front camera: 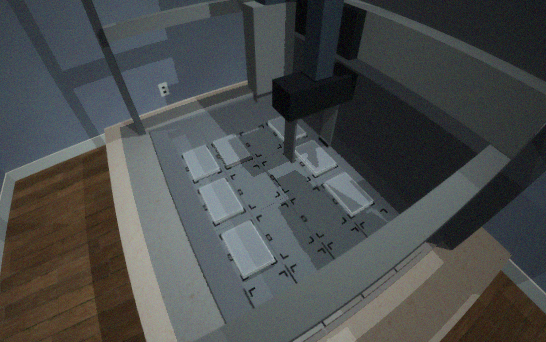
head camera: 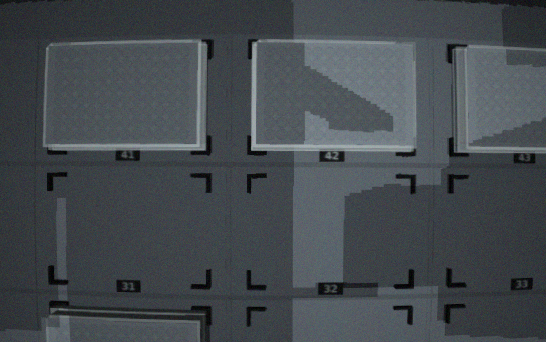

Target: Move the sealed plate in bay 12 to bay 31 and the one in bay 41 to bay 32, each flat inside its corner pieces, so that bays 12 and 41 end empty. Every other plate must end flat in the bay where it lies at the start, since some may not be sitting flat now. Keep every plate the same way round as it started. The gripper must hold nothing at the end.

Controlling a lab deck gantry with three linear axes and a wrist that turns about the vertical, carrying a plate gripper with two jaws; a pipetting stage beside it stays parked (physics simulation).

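Places are measured from the robot's base along level axes (x back, y right, z up), in metres.
Pixels of known places: gripper, fingertip midpoint: [front camera: 307, 150]; robot's base, origin of the base link: [front camera: 182, 156].
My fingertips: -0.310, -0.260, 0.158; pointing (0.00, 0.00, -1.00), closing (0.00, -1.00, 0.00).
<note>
For each thing: its top centre in the pictures, then the offset to it from my fingertips, as dx, dy, dz. "pt": a spot on its surface instead.
- bay 12, surface spot: [front camera: 221, 200] pt +0.072, +0.216, -0.144
- bay 41, surface spot: [head camera: 125, 95] pt +0.242, -0.103, -0.144
- bay 31, surface spot: [head camera: 209, 280] pt +0.179, +0.041, -0.156
- bay 32, surface spot: [head camera: 411, 280] pt +0.017, +0.042, -0.156
- bay 42, surface spot: [head camera: 350, 95] [front camera: 316, 157] pt +0.071, -0.103, -0.144
- bay 43, surface spot: [head camera: 500, 95] pt -0.049, -0.106, -0.144
- bay 21, surface spot: [head camera: 125, 330] pt +0.242, +0.078, -0.144
- bay 11, surface spot: [front camera: 201, 162] pt +0.236, +0.215, -0.144
- bay 13, surface spot: [front camera: 248, 248] pt -0.089, +0.216, -0.144
The plate in bay 12 [front camera: 221, 200] lies in the row nearest the left rail, between two other plates. The plate in bay 41 [front camera: 278, 125] [head camera: 125, 95] lies in the far row; its right corner pieces show in the head view. The corner pieces of bay 31 [head camera: 209, 280] and bay 32 [head camera: 411, 280] hold no plate. My gripper [front camera: 308, 151] is open and empty, its two jaws wide apart above the deck near bays 41 and 42. The front jaw hides some deck and plate edge behind it. The jaws do not show in the head view.
Plates lie in bay 42 [front camera: 316, 157] [head camera: 350, 95], bay 43 [front camera: 348, 193] [head camera: 500, 95], bay 21 [front camera: 232, 150] [head camera: 125, 330], bay 11 [front camera: 201, 162] and bay 13 [front camera: 248, 248]. Whether each sits fully flat is hard to tell. Raised rails border the deck.
</note>
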